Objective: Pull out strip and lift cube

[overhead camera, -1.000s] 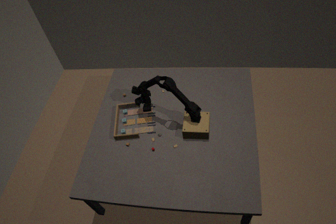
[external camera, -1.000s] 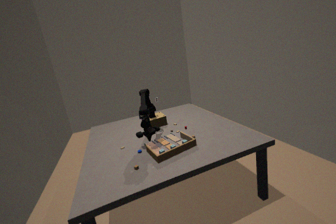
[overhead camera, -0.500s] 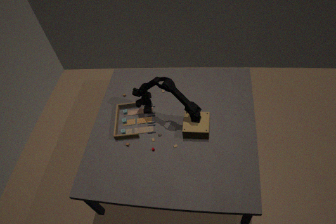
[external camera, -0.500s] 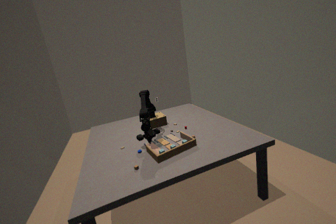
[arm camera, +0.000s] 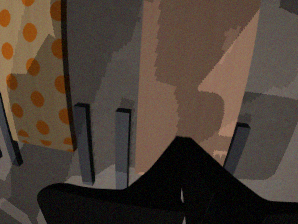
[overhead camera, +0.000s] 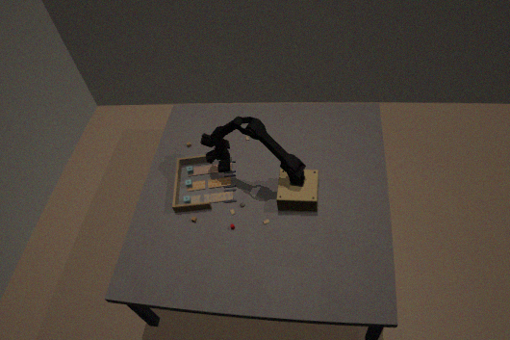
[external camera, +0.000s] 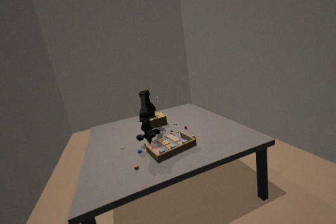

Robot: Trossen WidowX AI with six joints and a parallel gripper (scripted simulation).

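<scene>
Now: the blue piece 8 cm ahead of my gripper tip and 9 cm to the right of it.
</scene>
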